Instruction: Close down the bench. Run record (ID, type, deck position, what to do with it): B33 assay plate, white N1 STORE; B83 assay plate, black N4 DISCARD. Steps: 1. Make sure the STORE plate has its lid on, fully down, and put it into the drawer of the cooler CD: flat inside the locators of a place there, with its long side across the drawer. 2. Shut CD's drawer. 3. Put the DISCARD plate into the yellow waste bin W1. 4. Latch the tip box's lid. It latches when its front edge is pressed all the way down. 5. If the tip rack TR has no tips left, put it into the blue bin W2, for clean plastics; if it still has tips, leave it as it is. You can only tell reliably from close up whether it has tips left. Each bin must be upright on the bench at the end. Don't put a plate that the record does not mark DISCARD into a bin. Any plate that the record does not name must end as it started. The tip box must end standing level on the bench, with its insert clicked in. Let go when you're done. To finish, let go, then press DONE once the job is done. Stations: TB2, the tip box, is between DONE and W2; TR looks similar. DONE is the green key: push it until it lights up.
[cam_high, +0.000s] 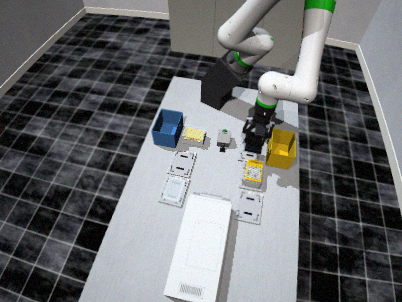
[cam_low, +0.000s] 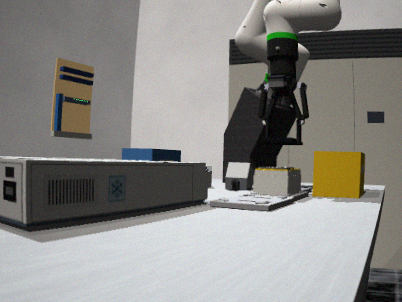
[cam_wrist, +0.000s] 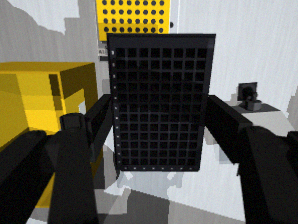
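The yellow bin W1 lies 16 cm to the left of my hand, 13 cm below it and 7 cm behind it. Also, from my hand: black assay plate 2 cm below; green done key 17 cm to the right, 10 cm below, 10 cm behind; yellow-topped tip holder 11 cm below, 11 cm ahead, 3 cm to the left.
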